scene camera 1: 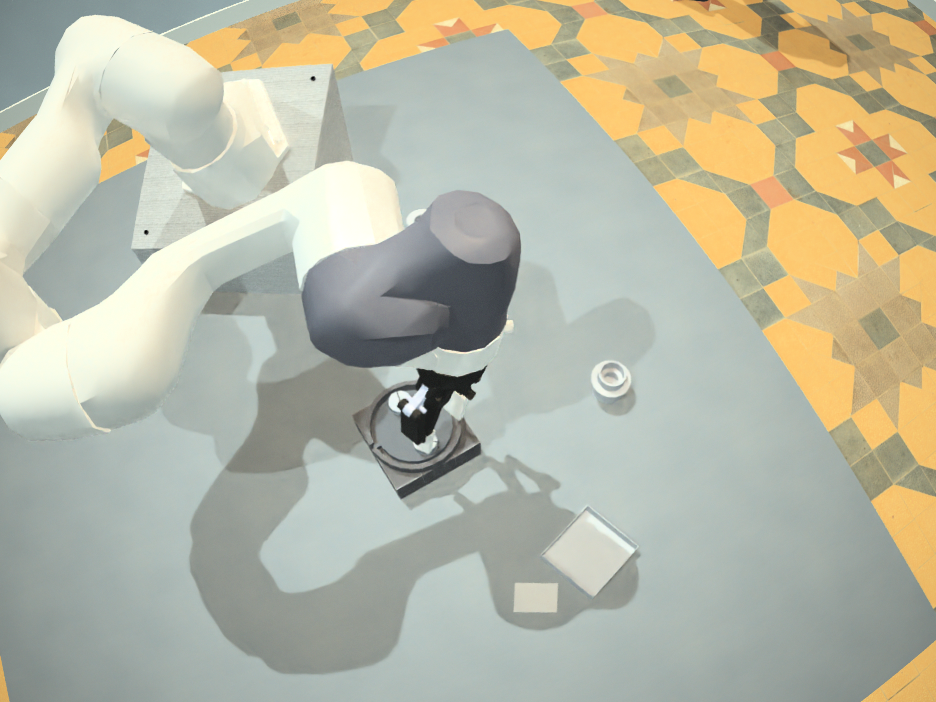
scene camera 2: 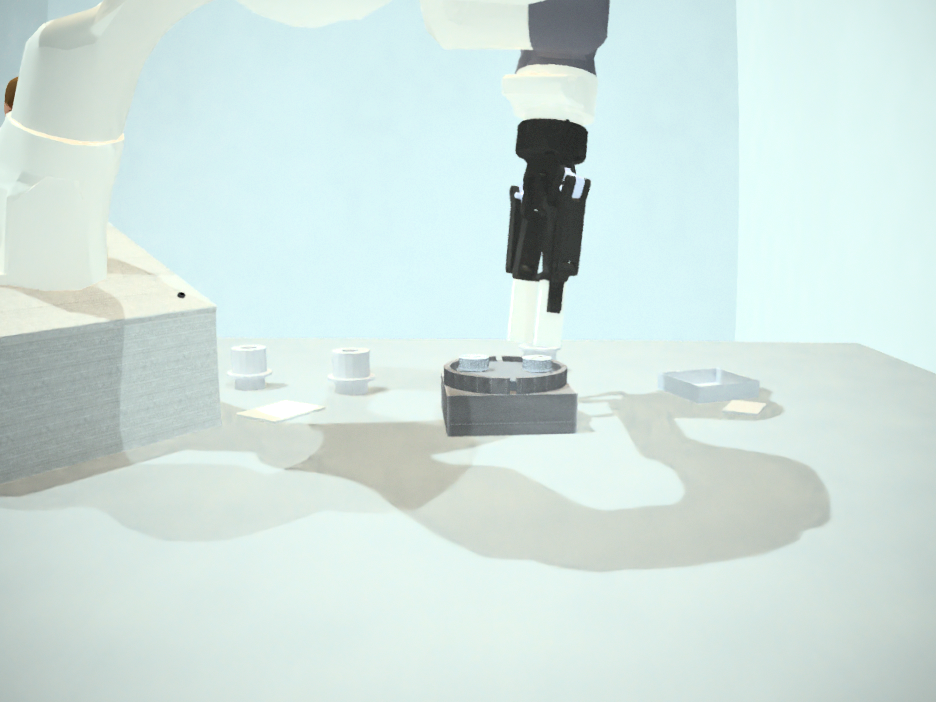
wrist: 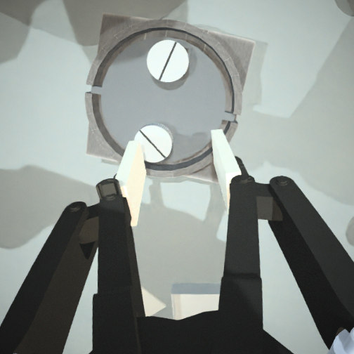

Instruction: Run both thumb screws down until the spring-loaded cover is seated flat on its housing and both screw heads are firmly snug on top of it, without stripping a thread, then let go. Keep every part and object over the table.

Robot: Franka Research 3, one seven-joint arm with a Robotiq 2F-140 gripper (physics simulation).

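The dark square housing [scene camera 1: 438, 472] [scene camera 2: 510, 411] [wrist: 240, 55] stands on the table with the round grey cover [wrist: 195, 100] inside its raised ring. One slotted thumb screw head [wrist: 168, 61] [scene camera 2: 474, 363] is at the far side in the wrist view. The other screw head [wrist: 154, 144] [scene camera 2: 537, 364] is beside the left fingertip in that view. My gripper [scene camera 1: 441, 426] [scene camera 2: 535, 340] [wrist: 177, 151] is partly open and empty, its pale fingertips above the near screw and off to its right side. Scene camera 1 shows the far screw head [scene camera 1: 397, 400]; my fingers hide the near one. Whether the cover lies flat is unclear.
A shallow tray [scene camera 1: 616, 533] [scene camera 2: 725, 391] and a pale card [scene camera 1: 536, 596] [scene camera 2: 744, 407] lie beyond the housing. A white flanged part [scene camera 1: 610, 380] stands apart from it. Two flanged parts [scene camera 2: 248, 366] [scene camera 2: 350, 370] and another card [scene camera 2: 281, 410] are near the robot's base block [scene camera 2: 166, 392].
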